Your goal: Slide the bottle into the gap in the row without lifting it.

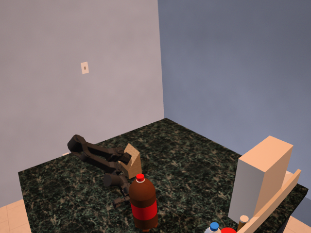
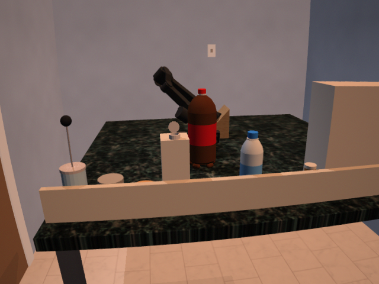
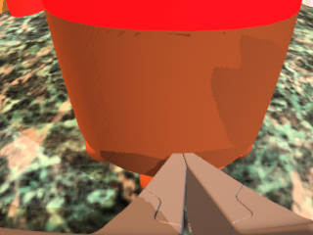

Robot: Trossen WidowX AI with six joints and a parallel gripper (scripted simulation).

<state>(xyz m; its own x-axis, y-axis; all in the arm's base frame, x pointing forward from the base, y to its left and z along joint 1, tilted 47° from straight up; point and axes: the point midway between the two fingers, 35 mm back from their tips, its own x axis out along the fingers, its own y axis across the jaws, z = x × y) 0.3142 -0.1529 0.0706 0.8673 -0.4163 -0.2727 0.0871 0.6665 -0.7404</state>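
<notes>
The cola bottle is 10 cm above my hand, 9 cm ahead of it and 1 cm to the right of it. Also, from my hand: water bottle: 40 cm ahead, 8 cm to the left, 5 cm above; then red lid: 40 cm ahead, 19 cm to the left, 3 cm below; then rail: 45 cm ahead, 13 cm to the left, 1 cm below.
</notes>
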